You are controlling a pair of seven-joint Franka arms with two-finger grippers.
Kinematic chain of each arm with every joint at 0, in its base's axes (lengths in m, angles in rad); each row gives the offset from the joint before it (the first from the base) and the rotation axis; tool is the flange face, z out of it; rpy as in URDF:
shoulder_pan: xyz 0 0 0.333 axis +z
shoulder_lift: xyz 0 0 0 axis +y
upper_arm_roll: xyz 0 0 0.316 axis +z
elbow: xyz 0.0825 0 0 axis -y
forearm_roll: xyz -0.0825 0 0.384 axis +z
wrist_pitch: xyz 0 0 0 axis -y
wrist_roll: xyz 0.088 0 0 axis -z
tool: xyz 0 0 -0.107 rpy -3.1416 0 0
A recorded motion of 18 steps. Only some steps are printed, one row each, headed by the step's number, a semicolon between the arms.
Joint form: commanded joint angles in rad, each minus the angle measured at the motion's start. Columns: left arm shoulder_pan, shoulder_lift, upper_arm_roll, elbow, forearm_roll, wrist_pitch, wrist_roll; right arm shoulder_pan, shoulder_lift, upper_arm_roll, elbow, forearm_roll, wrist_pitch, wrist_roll.
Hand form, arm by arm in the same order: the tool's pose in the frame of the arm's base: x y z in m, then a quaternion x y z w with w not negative. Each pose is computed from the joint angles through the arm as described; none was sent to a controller.
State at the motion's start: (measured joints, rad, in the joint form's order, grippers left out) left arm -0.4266 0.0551 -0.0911 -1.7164 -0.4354 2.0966 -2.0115; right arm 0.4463 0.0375 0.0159 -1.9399 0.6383 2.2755 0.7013
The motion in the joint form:
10: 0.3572 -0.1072 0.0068 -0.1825 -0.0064 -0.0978 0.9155; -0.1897 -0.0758 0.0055 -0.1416 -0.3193 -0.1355 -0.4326
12: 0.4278 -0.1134 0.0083 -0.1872 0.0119 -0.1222 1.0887; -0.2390 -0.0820 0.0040 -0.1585 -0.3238 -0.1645 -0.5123
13: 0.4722 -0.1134 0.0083 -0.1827 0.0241 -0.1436 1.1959; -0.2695 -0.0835 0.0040 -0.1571 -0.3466 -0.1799 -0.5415
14: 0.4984 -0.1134 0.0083 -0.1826 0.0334 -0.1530 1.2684; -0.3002 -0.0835 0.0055 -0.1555 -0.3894 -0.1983 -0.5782
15: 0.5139 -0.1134 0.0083 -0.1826 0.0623 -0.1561 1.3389; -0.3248 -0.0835 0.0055 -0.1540 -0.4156 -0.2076 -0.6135
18: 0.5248 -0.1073 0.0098 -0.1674 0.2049 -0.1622 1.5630; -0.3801 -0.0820 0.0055 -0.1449 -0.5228 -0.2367 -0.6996
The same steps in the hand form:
10: 0.5520 -0.1127 0.5406 0.83304 0.50904 -0.05890 0.20846; 0.5240 0.1636 0.4546 -0.98656 0.07443 -0.00894 0.14516
12: 0.5545 -0.0726 0.5390 0.86252 0.46230 -0.03892 0.20206; 0.5246 0.1361 0.4472 -0.98860 0.05780 0.00050 0.13900
13: 0.5556 -0.0482 0.5390 0.87992 0.43153 -0.02899 0.19670; 0.5270 0.1193 0.4471 -0.99032 0.05174 0.00076 0.12882
14: 0.5557 -0.0335 0.5380 0.89160 0.40927 -0.02196 0.19250; 0.5288 0.1022 0.4457 -0.99328 0.03666 0.00209 0.10974
15: 0.5557 -0.0232 0.5370 0.90676 0.38106 -0.01059 0.18018; 0.5305 0.0880 0.4453 -0.99486 0.02462 0.00135 0.09820
18: 0.5574 -0.0071 0.5378 0.95741 0.26315 0.02687 0.11577; 0.5335 0.0534 0.4454 -0.99856 -0.01680 0.00302 0.05093

